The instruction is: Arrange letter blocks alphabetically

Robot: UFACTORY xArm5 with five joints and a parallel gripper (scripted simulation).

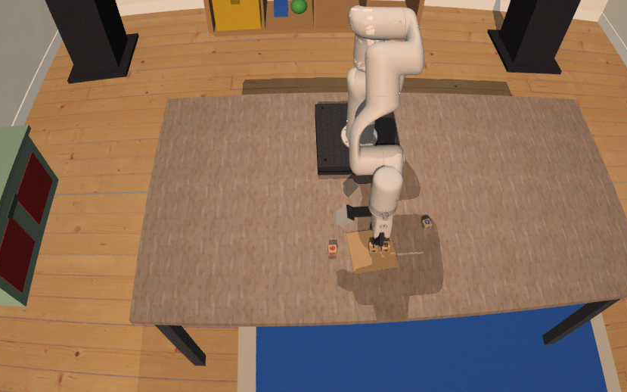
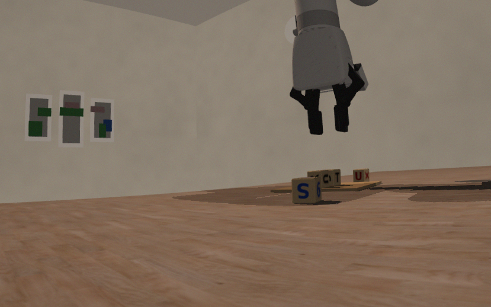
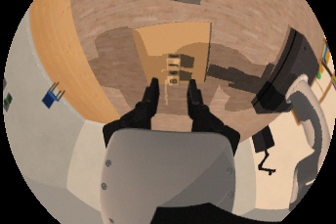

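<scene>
Right now the tan mat is 100 mm below my hand. The rest, counted from my hand: letter block: 130 mm to the right, 90 mm below.
</scene>
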